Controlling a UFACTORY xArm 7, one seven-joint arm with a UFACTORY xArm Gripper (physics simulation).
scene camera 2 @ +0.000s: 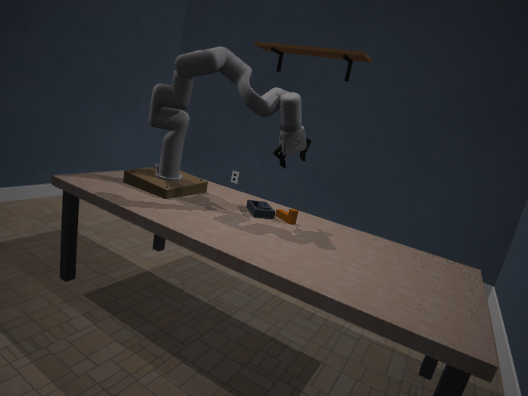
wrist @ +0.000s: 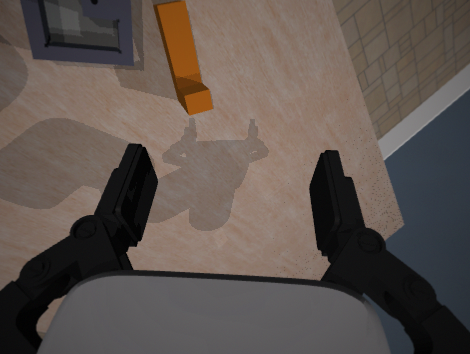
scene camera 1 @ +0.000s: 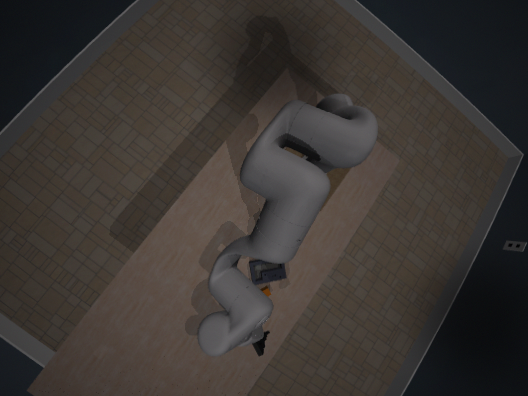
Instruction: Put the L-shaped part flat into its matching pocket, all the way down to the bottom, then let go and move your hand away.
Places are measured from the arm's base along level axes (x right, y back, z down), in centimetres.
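Pixels of known places: gripper, fingertip midpoint: (scene camera 2: pixel 292 163) (wrist: pixel 232 165); arm's base at its link origin: (scene camera 2: pixel 168 176).
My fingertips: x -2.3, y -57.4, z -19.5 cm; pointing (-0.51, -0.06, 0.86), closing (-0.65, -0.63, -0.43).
Note:
For each thing: its top centre in the pictures, then the offset to it from my fingertips. "*": a spot on its surface instead. Level surfaces: height alone.
- orange L-shaped part at its top centre: (wrist: pixel 190 64) (scene camera 2: pixel 287 206) (scene camera 1: pixel 258 300) dy -1.0, dx -2.9, dz +19.1 cm
- dark blue-grey pocket tray at its top centre: (scene camera 1: pixel 268 270) (scene camera 2: pixel 261 205) dy +10.6, dx -1.4, dz +21.4 cm
- grey-bottomed pocket at a spot on its surface: (wrist: pixel 82 41) * dy +7.5, dx +3.1, dz +24.6 cm
- long wooden table at its surface level: dz +25.0 cm
The orange L-shaped part (scene camera 1: pixel 266 292) (scene camera 2: pixel 287 216) (wrist: pixel 179 47) rests on the table on its long leg, with its short leg sticking up at the end away from the tray. The dark blue-grey pocket tray (scene camera 1: pixel 274 275) (scene camera 2: pixel 262 214) (wrist: pixel 80 56) lies flat beside it, a small gap away. A grey-bottomed pocket (wrist: pixel 82 41) shows in it, cut off by the top of the wrist view. My gripper (scene camera 1: pixel 263 344) (scene camera 2: pixel 293 162) (wrist: pixel 232 165) is open and empty, high above the table, past the part's raised end on the side away from the tray. The arm hides a bit of the part in scene camera 1.
The long wooden table (scene camera 1: pixel 165 260) (scene camera 2: pixel 350 270) (wrist: pixel 240 65) carries the arm's wooden base block (scene camera 2: pixel 167 187) at its far end. The table's edge runs down the right side of the wrist view. A wall shelf (scene camera 2: pixel 312 51) hangs behind, above the table's height.

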